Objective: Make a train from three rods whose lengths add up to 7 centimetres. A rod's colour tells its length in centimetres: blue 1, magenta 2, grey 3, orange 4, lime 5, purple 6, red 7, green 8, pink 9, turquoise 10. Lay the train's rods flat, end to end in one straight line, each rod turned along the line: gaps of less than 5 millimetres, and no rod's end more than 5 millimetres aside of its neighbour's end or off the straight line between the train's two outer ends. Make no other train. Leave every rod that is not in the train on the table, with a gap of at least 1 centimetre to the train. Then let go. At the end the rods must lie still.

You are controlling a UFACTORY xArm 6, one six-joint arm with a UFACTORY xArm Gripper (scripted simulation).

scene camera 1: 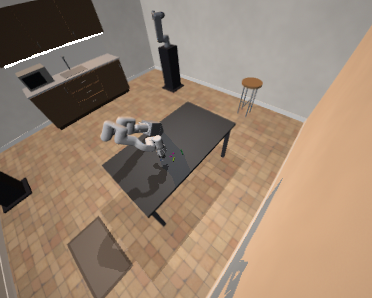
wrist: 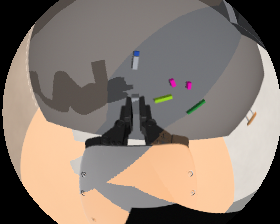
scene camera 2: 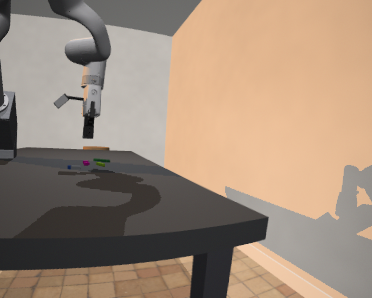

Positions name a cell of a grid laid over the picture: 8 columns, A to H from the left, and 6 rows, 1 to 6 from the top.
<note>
In view: the gripper (scene camera 2: B3).
The gripper shows as well in the wrist view (wrist: D3).
</note>
